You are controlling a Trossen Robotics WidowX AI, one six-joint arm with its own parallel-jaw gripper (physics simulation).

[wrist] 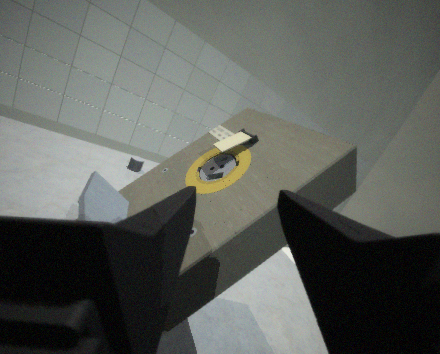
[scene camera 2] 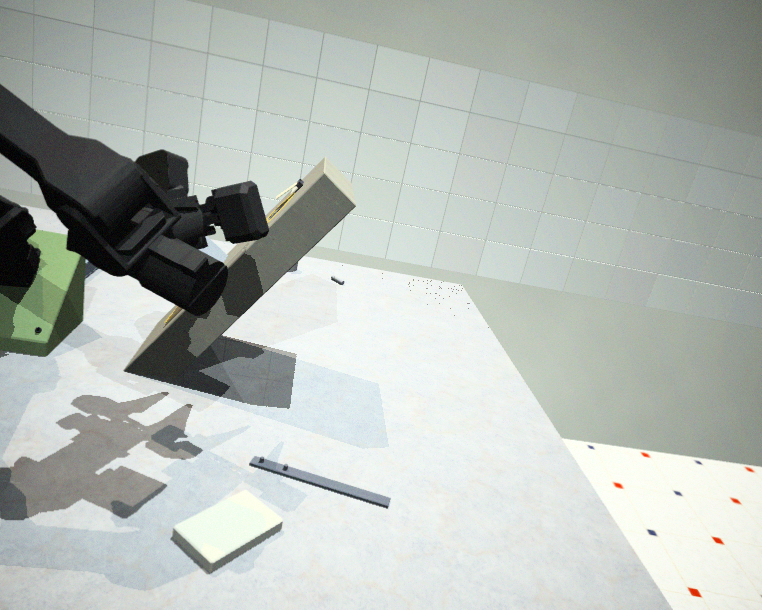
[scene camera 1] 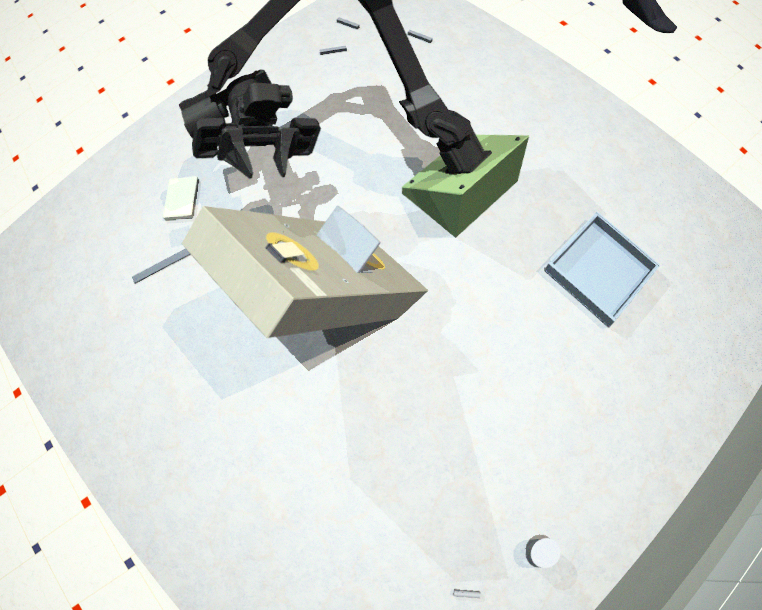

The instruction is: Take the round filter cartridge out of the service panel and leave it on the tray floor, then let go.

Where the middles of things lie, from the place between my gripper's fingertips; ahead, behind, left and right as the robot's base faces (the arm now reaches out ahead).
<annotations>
I see my gripper 280 mm to the left of the cream pad (scene camera 2: pixel 217 535), 260 mm above it and 50 mm short of it. From my hand the other things lie so: blue-grey tray (scene camera 1: pixel 603 269): 420 mm to the left, 340 mm behind, 260 mm below.
</annotations>
